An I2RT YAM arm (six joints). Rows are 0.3 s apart.
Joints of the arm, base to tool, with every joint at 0 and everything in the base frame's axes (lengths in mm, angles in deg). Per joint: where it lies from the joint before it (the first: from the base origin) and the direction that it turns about. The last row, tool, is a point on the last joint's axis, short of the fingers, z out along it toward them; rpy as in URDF.
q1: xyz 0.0 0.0 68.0 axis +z
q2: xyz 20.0 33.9 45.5 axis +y
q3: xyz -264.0 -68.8 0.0 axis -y
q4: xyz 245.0 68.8 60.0 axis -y
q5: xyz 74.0 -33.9 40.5 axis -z
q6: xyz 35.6 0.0 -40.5 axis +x
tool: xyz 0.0 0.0 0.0 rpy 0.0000 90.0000 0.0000
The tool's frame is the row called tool.
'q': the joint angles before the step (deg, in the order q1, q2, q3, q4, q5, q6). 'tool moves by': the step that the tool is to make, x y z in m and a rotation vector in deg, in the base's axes. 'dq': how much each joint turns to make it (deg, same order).
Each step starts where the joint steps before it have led.
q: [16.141, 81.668, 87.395, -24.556, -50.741, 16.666]
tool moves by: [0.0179, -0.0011, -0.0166, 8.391, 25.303, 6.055]
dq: [-1.810, 4.662, 1.572, -2.438, -12.805, 19.872]
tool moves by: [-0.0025, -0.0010, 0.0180, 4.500, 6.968, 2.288]
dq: [-0.271, 0.014, 2.428, 2.389, -4.663, 11.446]
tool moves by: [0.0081, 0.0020, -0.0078, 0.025, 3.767, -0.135]
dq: [-0.013, 1.541, 0.034, 0.180, -0.210, 2.498]
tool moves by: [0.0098, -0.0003, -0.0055, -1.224, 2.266, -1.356]
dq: [-0.403, 2.183, 1.920, -2.805, 1.127, -0.621]
